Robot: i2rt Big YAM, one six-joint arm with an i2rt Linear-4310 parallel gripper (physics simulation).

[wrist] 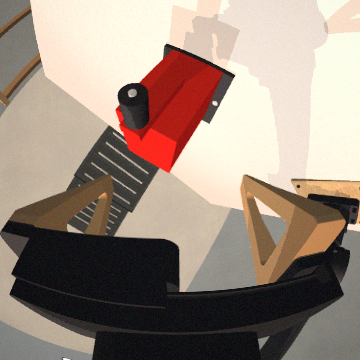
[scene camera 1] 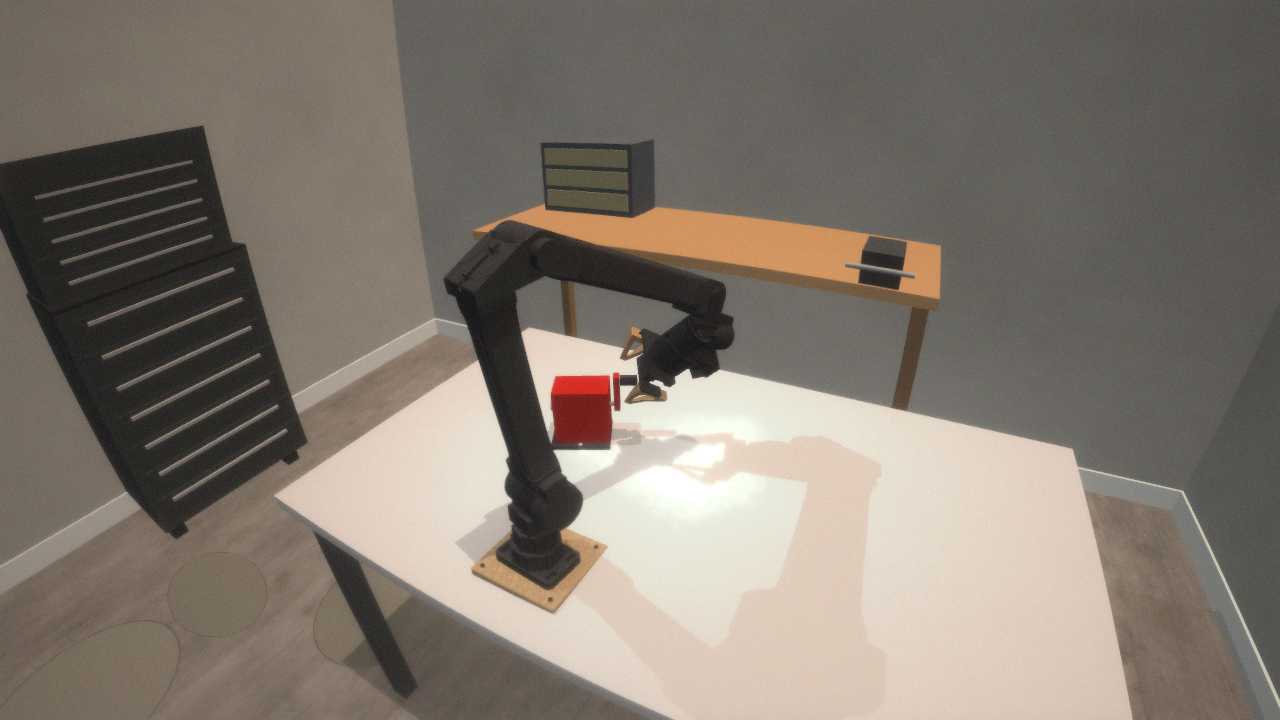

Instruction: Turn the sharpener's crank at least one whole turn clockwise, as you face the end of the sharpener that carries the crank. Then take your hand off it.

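Seen in the pictures: gripper, fingertip midpoint: [wrist: 176, 181] [scene camera 1: 624, 380]; arm's base, origin of the base link: [wrist: 333, 206] [scene camera 1: 538, 559].
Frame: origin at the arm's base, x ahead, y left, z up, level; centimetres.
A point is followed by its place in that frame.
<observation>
The red sharpener [scene camera 1: 581, 409] {x 30.6, y 13.9, z 8.2 cm} [wrist: 187, 100] {x 34.8, y 10.0, z 6.9 cm} stands on its dark base on the white table. Its red crank arm [scene camera 1: 616, 392] {x 29.5, y 1.8, z 15.5 cm} is on the end facing my gripper and points up, with a black handle knob [scene camera 1: 628, 380] {x 38.1, y 7.2, z 13.3 cm} [wrist: 135, 107] {x 39.0, y 6.1, z 13.5 cm} at its top, sticking out toward the gripper. My gripper [scene camera 1: 625, 377] {x 33.8, y 5.2, z 16.0 cm} [wrist: 176, 181] {x 33.8, y 5.2, z 16.0 cm} is open and empty. In the scene view its fingertips show above and below the knob's outer end. In the wrist view the knob lies ahead of the fingertips, nearer the left finger, and I see no contact.
The arm's wooden base plate [scene camera 1: 580, 573] {x 1.7, y -7.5, z -0.3 cm} [wrist: 305, 186] {x 6.6, y 5.9, z -0.2 cm} is on the white table [scene camera 1: 966, 537] {x 42.1, y -62.5, z -1.0 cm}. Behind stands an orange bench [scene camera 1: 733, 234] with a drawer box [scene camera 1: 586, 177] and a black block [scene camera 1: 883, 261]. A dark tool cabinet [scene camera 1: 192, 376] [wrist: 117, 167] stands against the left wall.
</observation>
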